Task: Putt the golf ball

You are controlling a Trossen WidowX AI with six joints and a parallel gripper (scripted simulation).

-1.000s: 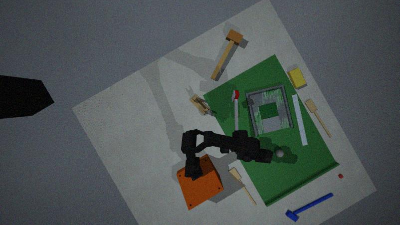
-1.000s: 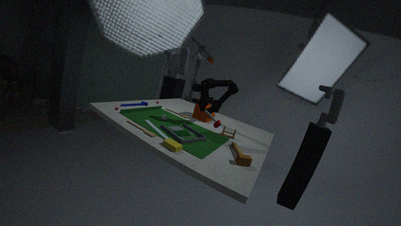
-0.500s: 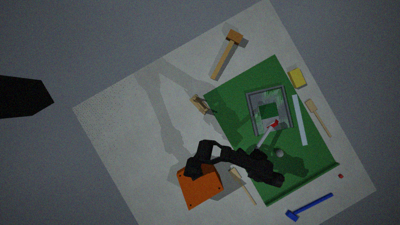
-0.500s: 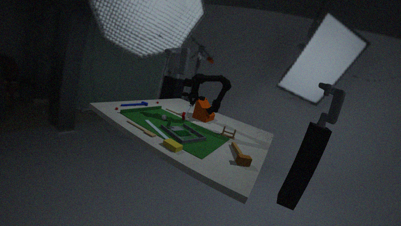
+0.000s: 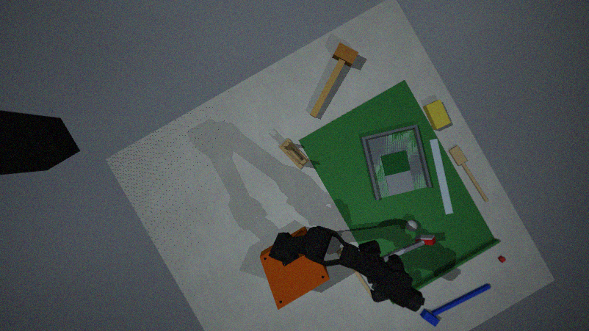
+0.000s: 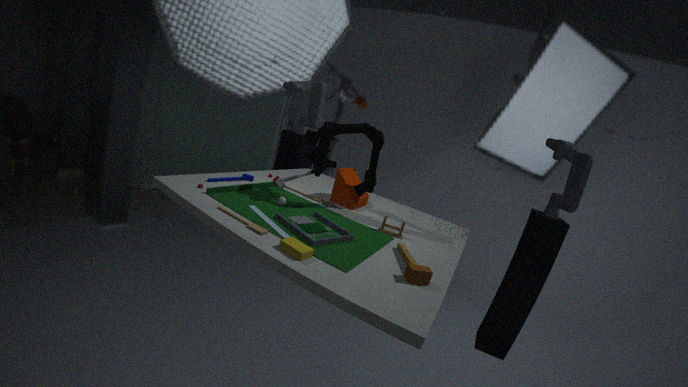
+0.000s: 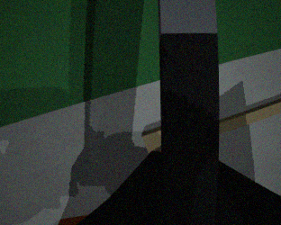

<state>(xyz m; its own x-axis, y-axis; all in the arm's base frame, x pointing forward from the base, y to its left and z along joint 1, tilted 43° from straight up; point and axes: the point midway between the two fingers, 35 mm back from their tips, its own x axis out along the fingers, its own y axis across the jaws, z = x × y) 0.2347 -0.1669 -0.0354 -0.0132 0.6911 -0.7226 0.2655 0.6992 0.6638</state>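
The red putter is 12 cm ahead of my gripper tip, 3 cm to the right of it and 1 cm below it. From my gripper tip the other things lie so: blue putter 38 cm to the right, 21 cm ahead, 13 cm below; then white golf ball 22 cm ahead, 12 cm below, 2 cm to the right; then white strip 42 cm ahead, 14 cm below, 8 cm to the left.
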